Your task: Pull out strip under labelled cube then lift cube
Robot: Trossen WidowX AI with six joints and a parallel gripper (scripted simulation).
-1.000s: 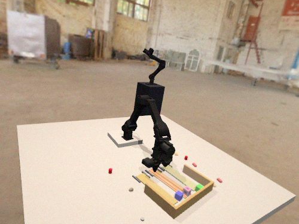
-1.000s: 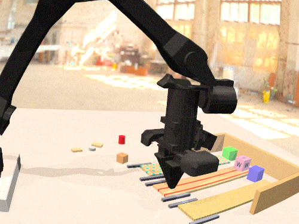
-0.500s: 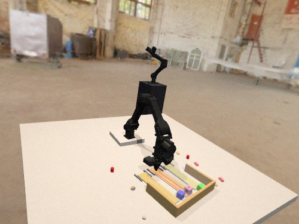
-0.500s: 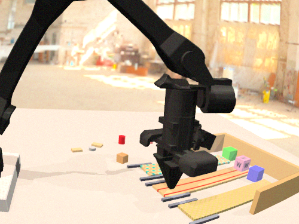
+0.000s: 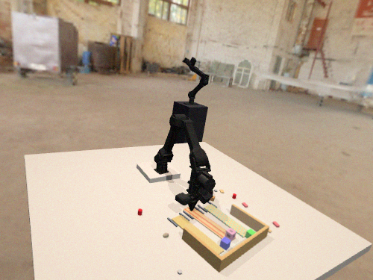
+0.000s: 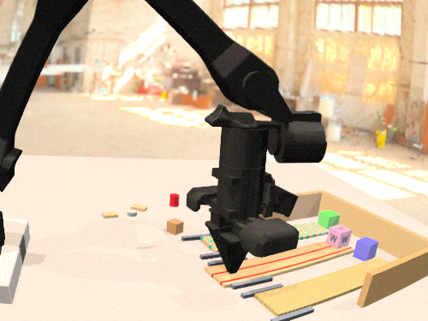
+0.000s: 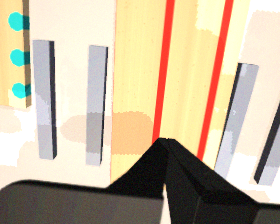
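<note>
Now: the orange cube 3 cm behind my gripper tip and 17 cm to the left of it.
</note>
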